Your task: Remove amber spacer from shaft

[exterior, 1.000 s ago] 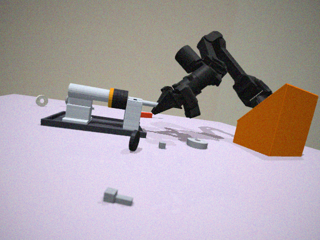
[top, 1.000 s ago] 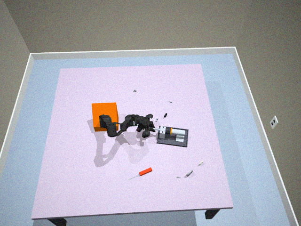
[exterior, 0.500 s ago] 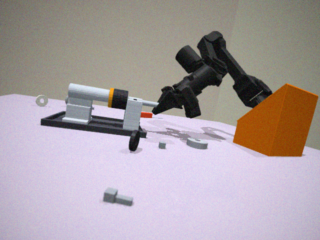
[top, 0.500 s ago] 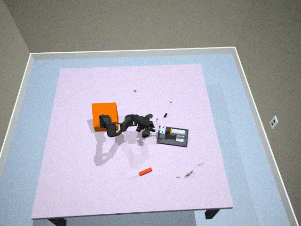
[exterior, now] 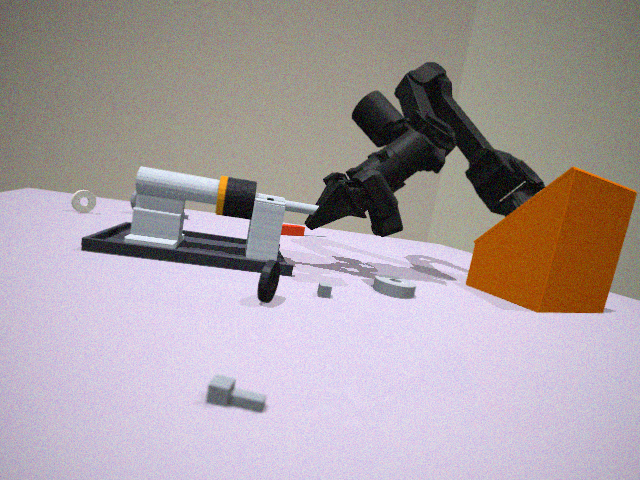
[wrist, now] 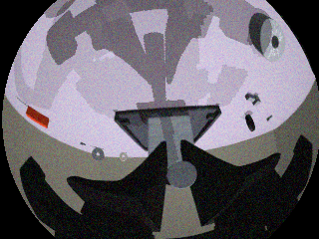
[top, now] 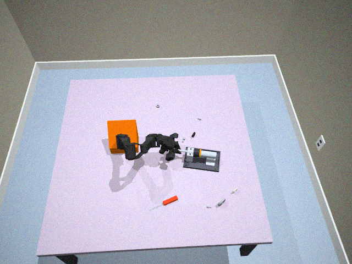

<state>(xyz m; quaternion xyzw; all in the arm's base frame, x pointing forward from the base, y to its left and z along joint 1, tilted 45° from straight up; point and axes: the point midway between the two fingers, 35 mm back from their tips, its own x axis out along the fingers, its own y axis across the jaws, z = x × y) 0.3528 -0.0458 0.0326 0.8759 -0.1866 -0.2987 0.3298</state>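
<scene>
My gripper tip is now 40 mm short of the grey shaft and 20 mm below it. From my gripper tip the other things lie so: grey washer: 110 mm to the left, 90 mm behind, 50 mm below; then amber spacer: 120 mm ahead, 20 mm to the right, 20 mm above; then black ring: 170 mm to the left, 90 mm ahead, 40 mm below.
</scene>
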